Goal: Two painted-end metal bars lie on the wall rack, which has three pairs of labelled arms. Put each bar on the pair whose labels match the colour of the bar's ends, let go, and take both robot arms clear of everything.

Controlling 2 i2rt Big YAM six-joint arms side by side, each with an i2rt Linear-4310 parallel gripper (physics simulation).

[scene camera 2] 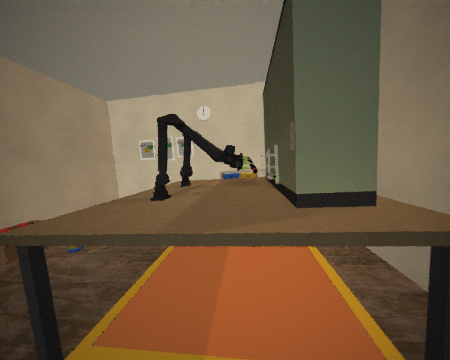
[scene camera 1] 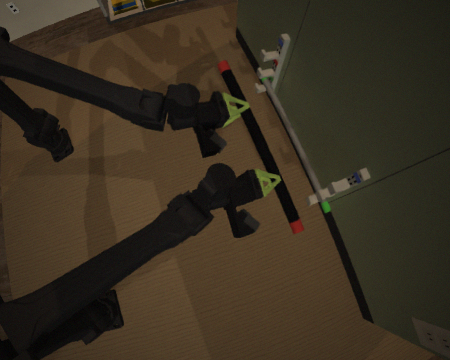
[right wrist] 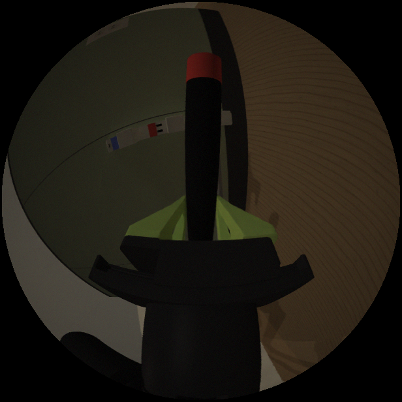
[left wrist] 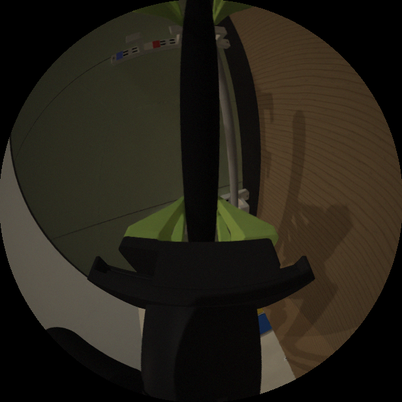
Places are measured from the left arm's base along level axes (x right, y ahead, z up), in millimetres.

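Where they show: left gripper, fingertip midpoint: (scene camera 1: pixel 246 107); right gripper, fingertip midpoint: (scene camera 2: pixel 252 166) (scene camera 1: pixel 277 179); left arm's base at its link origin: (scene camera 2: pixel 186 185) (scene camera 1: pixel 61 145); right arm's base at its link origin: (scene camera 2: pixel 161 198) (scene camera 1: pixel 107 310).
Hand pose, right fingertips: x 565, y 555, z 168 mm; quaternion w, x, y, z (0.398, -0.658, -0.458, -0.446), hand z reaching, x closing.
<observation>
Things, the pixels of their centre, and the offset from my right fingertips. Level surfaces: height alone.
- black bar at the middle of its body: (scene camera 1: pixel 260 142) dx -103, dy +14, dz +19 mm
- wall rack at the middle of its body: (scene camera 1: pixel 330 191) (scene camera 2: pixel 272 164) dx +103, dy +102, dz +7 mm
- thinner grey bar at the middle of its body: (scene camera 1: pixel 293 135) dx -95, dy +152, dz -67 mm
- wooden table top at its surface level: dz -168 mm
A black bar (scene camera 1: pixel 257 137) (left wrist: pixel 200 125) (right wrist: pixel 203 140) with red ends is held clear of the wall rack (scene camera 1: pixel 341 185) (left wrist: pixel 135 52) (right wrist: pixel 128 137) (scene camera 2: pixel 276 165). My left gripper (scene camera 1: pixel 245 106) (left wrist: pixel 200 200) is shut on it in its upper half in scene camera 1. My right gripper (scene camera 1: pixel 277 179) (right wrist: pixel 200 200) is shut on it nearer its lower end. A thinner grey bar (scene camera 1: pixel 292 132) (left wrist: pixel 229 125) with green ends lies on the rack, seemingly on the arms nearest the table. Red and blue labels show in both wrist views; the black bar hides part of the rack.
The green wall (scene camera 1: pixel 390 100) (scene camera 2: pixel 335 100) rises behind the rack, with a dark skirting (scene camera 1: pixel 350 270) (scene camera 2: pixel 335 199) along its foot. The wooden table top (scene camera 1: pixel 235 300) (scene camera 2: pixel 210 217) lies under both arms. Bins (scene camera 1: pixel 125 6) stand beyond the table's top edge in scene camera 1.
</observation>
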